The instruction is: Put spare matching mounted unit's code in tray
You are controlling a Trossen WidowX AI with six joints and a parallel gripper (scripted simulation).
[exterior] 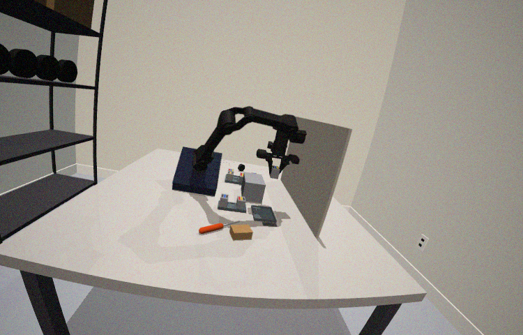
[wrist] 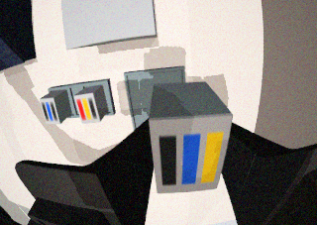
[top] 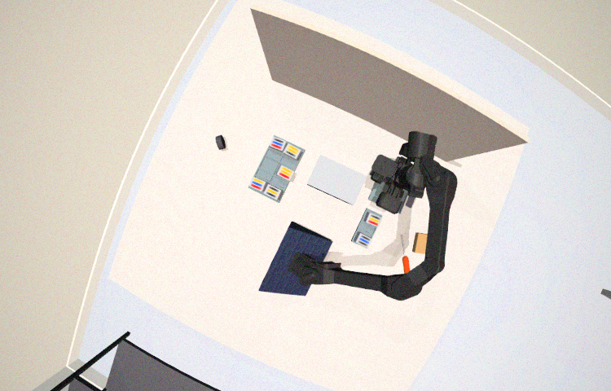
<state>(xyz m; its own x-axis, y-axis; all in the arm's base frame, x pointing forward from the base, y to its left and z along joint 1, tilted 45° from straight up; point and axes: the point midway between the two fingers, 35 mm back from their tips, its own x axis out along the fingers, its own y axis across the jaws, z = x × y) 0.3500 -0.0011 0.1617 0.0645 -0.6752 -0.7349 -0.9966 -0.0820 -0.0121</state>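
Now: the grey-blue tray 2 cm behind my gripper tip, 6 cm to the right of it and 17 cm below it. Round my gripper tip: grey panel 17 cm ahead, 15 cm to the left, 5 cm above; then tan block 11 cm behind, 25 cm to the right, 16 cm below.
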